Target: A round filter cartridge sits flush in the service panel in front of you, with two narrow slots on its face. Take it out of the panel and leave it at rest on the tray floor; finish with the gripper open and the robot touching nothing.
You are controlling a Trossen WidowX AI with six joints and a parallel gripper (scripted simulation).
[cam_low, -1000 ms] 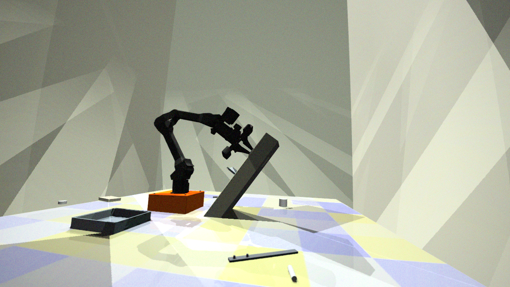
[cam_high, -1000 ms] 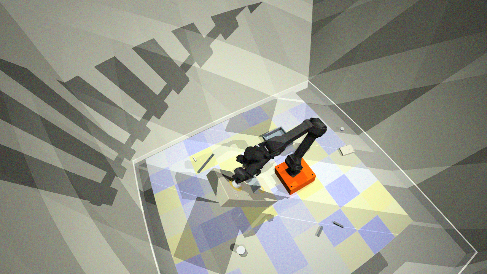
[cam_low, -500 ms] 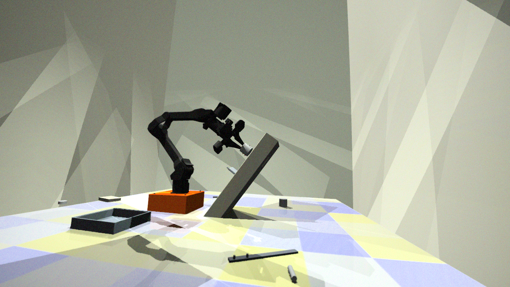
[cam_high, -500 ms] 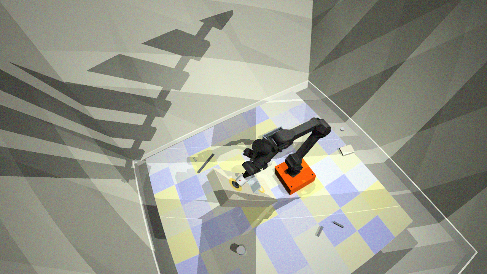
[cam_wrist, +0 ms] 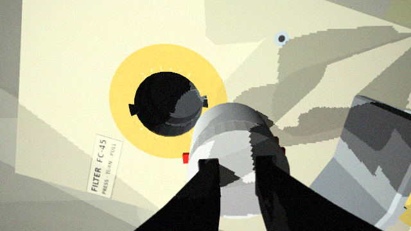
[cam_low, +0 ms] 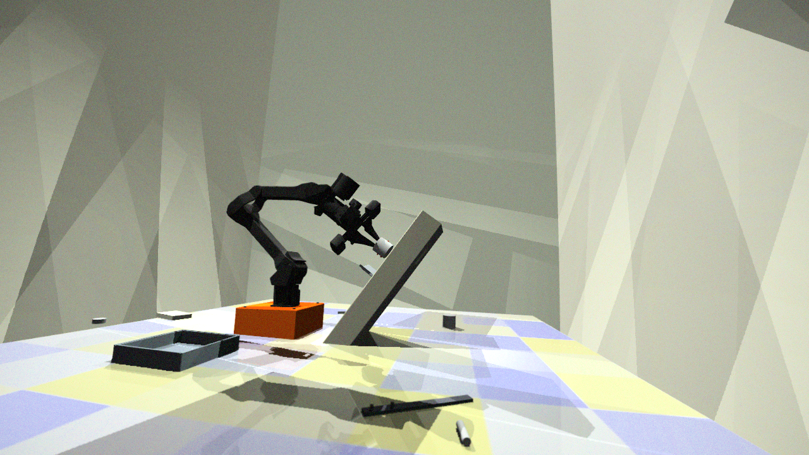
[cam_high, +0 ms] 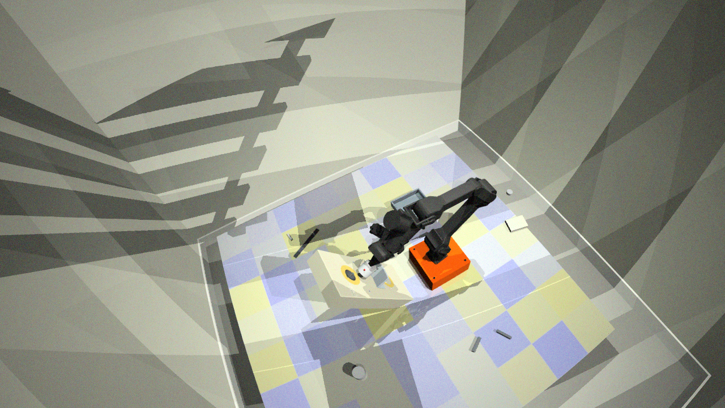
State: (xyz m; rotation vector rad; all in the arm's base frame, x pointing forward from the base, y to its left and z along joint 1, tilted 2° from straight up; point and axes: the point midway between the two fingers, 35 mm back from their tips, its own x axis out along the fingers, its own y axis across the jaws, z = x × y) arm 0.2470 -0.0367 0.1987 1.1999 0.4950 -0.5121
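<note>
Right now my gripper tip is 4 cm short of the service panel and 8 cm above it. Round my gripper tip: beige slab: 68 cm behind, 14 cm to the left, 25 cm below; round filter cartridge: 1 cm ahead, 1 cm below.
</note>
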